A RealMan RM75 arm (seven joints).
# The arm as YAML. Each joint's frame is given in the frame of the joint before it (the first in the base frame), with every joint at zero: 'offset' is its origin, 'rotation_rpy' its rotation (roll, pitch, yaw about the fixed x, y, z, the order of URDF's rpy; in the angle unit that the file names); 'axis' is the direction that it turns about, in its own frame. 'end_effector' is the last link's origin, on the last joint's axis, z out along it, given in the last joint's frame.
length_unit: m
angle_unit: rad
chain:
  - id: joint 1
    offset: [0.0, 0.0, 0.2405]
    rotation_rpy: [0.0, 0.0, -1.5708]
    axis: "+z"
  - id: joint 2
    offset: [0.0, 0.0, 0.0]
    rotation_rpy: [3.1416, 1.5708, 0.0]
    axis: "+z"
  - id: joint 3
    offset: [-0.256, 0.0, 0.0]
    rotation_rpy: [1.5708, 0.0, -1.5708]
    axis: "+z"
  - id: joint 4
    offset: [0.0, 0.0, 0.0]
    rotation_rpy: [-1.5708, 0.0, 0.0]
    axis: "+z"
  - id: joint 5
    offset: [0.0, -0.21, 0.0]
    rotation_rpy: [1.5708, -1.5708, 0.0]
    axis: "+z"
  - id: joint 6
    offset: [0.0, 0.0, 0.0]
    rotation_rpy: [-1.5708, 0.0, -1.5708]
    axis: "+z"
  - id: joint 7
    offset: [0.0, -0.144, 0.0]
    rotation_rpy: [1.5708, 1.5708, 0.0]
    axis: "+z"
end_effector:
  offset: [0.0, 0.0, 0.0]
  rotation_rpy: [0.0, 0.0, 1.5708]
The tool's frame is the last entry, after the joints.
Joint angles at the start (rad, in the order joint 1, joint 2, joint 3, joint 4, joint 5, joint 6, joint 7):
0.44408 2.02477 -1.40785 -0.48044 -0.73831 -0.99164 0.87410
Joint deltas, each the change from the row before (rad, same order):
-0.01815 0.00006 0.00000 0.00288 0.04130 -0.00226 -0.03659
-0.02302 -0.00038 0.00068 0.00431 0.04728 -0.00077 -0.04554
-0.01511 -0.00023 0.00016 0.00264 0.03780 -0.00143 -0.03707
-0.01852 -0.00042 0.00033 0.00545 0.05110 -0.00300 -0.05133
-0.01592 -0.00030 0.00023 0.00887 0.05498 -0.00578 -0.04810
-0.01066 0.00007 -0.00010 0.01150 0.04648 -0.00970 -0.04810
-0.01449 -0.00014 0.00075 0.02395 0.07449 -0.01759 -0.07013
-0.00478 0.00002 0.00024 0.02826 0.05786 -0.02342 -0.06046
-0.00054 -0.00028 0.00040 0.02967 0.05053 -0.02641 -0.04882
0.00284 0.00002 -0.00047 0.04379 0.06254 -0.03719 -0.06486
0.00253 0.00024 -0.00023 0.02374 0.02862 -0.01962 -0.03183
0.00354 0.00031 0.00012 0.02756 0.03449 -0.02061 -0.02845
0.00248 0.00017 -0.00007 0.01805 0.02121 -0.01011 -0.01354
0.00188 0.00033 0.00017 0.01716 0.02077 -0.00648 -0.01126
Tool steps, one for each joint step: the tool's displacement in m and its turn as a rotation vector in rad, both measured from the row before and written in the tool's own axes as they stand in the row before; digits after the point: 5 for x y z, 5 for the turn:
0.00191 -0.00428 -0.00698 0.03509 -0.01607 -0.00412
0.00309 -0.00587 -0.00925 0.04559 -0.01386 -0.00799
0.00134 -0.00451 -0.00611 0.03382 -0.01263 -0.00946
0.00173 -0.00623 -0.00799 0.04573 -0.01562 -0.01477
0.00148 -0.00649 -0.00763 0.04717 -0.01650 -0.00984
0.00117 -0.00505 -0.00601 0.03737 -0.01441 -0.01579
0.00244 -0.00861 -0.00988 0.06258 -0.01885 -0.01954
0.00176 -0.00595 -0.00682 0.04447 -0.01601 -0.02188
0.00116 -0.00508 -0.00554 0.03766 -0.01551 -0.01691
0.00187 -0.00592 -0.00693 0.04665 -0.01663 -0.02739
0.00113 -0.00263 -0.00342 0.02174 -0.00649 -0.01532
0.00139 -0.00344 -0.00382 0.02789 -0.00566 -0.00999
0.00138 -0.00229 -0.00247 0.01824 0.00019 -0.00277
0.00182 -0.00249 -0.00258 0.01947 0.00356 -0.00102

